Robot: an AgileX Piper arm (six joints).
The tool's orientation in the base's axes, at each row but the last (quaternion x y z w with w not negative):
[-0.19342, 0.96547, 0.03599, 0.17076]
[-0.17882, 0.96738, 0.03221, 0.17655]
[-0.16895, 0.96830, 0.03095, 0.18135]
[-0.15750, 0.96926, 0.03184, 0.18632]
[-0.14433, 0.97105, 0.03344, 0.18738]
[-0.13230, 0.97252, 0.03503, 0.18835]
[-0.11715, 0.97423, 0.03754, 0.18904]
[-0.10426, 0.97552, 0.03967, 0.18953]
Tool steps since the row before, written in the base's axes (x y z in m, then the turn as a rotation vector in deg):
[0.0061, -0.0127, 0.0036, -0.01, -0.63, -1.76]
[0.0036, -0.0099, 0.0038, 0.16, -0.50, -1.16]
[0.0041, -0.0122, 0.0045, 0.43, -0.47, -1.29]
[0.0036, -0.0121, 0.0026, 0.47, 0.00, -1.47]
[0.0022, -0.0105, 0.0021, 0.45, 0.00, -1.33]
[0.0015, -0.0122, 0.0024, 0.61, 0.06, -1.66]
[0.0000, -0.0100, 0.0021, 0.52, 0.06, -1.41]
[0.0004, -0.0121, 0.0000, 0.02, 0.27, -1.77]
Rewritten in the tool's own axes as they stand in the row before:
[-0.0019, -0.0141, -0.0032, 0.84, -0.58, 1.56]
[-0.0012, -0.0105, -0.0036, 0.44, -0.52, 1.08]
[-0.0014, -0.0129, -0.0043, 0.24, -0.59, 1.29]
[-0.0006, -0.0126, -0.0026, 0.13, -0.15, 1.53]
[0.0001, -0.0107, -0.0024, 0.10, -0.15, 1.39]
[0.0007, -0.0121, -0.0031, 0.06, -0.14, 1.76]
[0.0013, -0.0096, -0.0031, 0.05, -0.11, 1.50]
[0.0019, -0.0119, -0.0013, 0.60, 0.19, 1.68]

